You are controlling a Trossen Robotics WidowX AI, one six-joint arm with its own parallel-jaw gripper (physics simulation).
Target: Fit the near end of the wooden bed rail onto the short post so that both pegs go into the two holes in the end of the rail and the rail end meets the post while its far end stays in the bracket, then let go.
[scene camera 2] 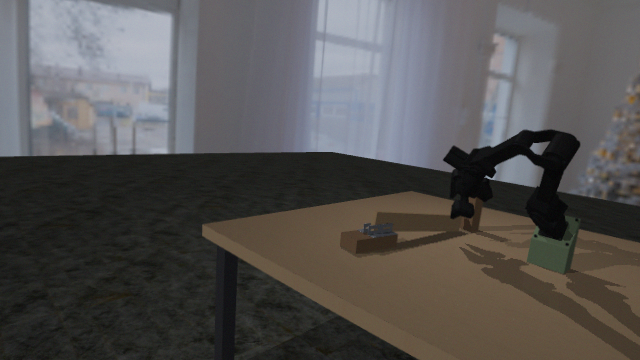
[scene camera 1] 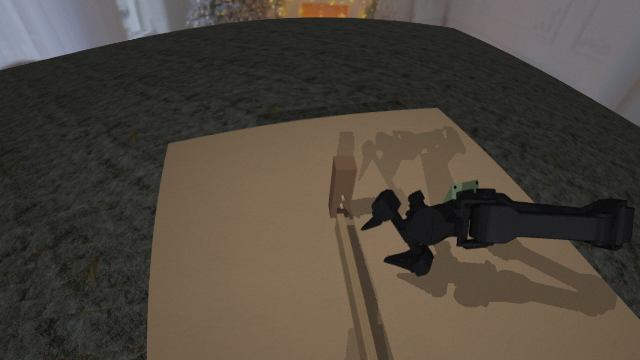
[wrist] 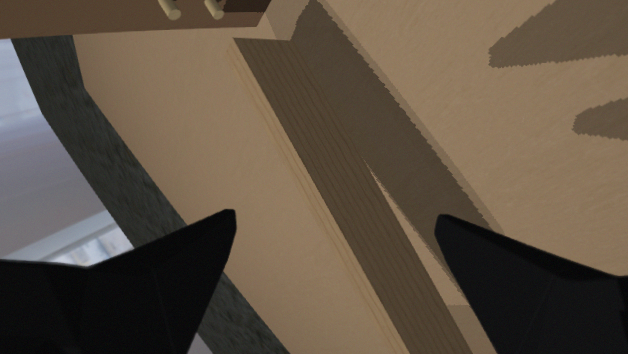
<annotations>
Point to a short post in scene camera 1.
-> At 344,170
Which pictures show the wooden bed rail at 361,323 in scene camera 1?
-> Scene camera 2, scene camera 1 and the wrist view: all of them.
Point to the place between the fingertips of my gripper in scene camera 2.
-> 451,207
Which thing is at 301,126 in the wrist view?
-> A wooden bed rail.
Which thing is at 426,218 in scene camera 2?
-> A wooden bed rail.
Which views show my gripper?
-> Scene camera 2, scene camera 1 and the wrist view: all of them.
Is my gripper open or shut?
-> Open.
</annotations>
